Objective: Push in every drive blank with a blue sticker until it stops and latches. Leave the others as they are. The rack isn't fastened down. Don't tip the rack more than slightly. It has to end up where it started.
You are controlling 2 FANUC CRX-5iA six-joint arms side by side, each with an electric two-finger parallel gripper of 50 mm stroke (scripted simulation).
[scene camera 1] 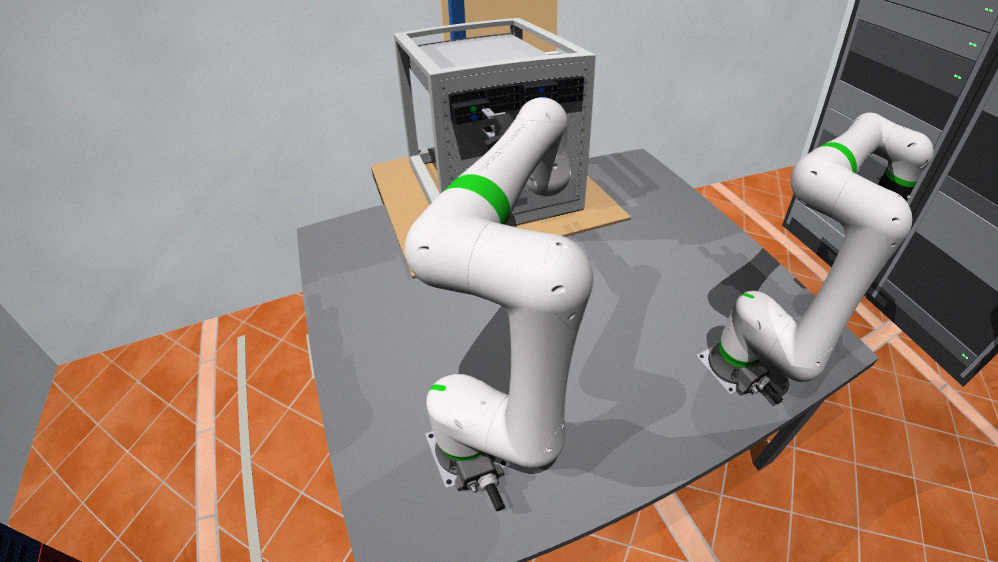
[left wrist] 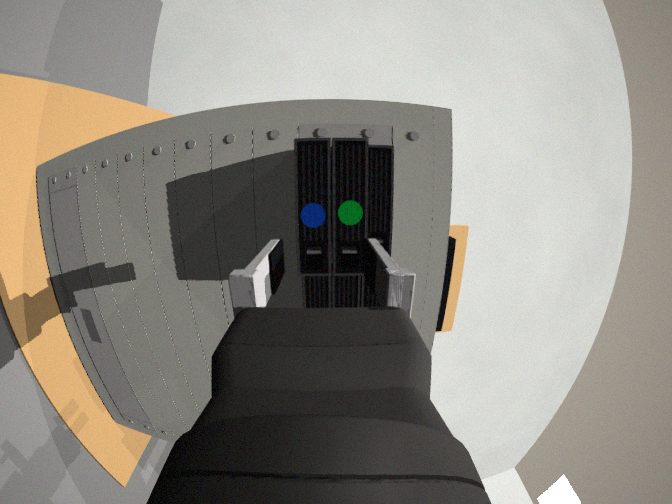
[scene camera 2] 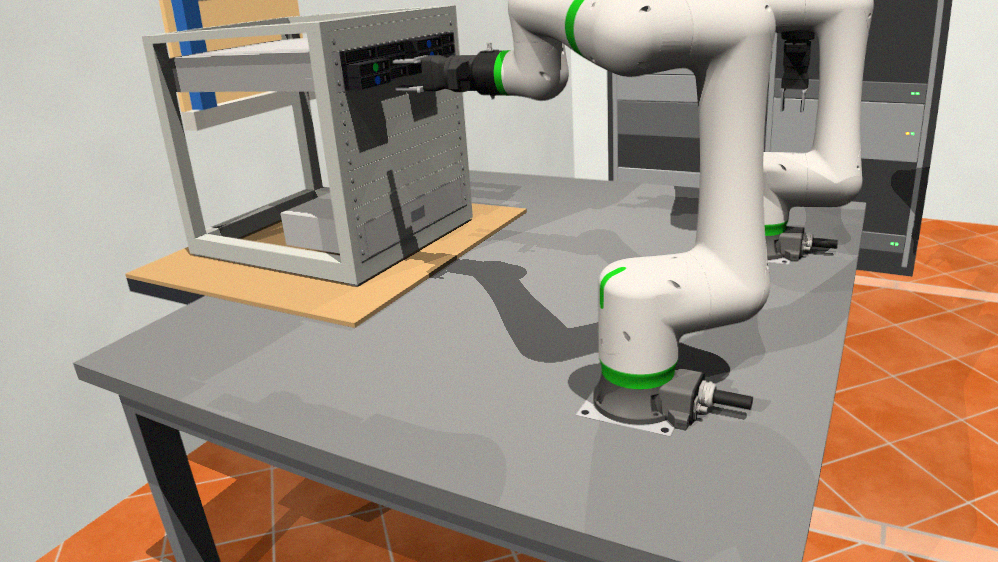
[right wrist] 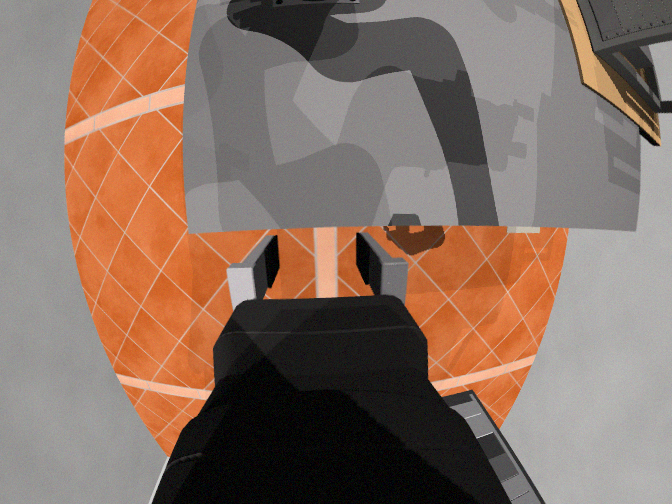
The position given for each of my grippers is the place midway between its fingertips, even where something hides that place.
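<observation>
My left gripper (scene camera 2: pixel 397 75) is there for me to see, and the left wrist view shows my left gripper too (left wrist: pixel 323 255). I can see my right gripper (scene camera 2: pixel 792 111), and that same right gripper is in the right wrist view as well (right wrist: pixel 317 250). There's a grey rack (scene camera 2: pixel 397 163), and the rack also shows in scene camera 1 (scene camera 1: pixel 457 65) and in the left wrist view (left wrist: pixel 141 228). I can see a blue-stickered blank (left wrist: pixel 312 156) and a green-stickered blank (left wrist: pixel 349 156), though in the right wrist view the green-stickered blank is out of frame. And there's a wooden board (scene camera 1: pixel 405 201).
</observation>
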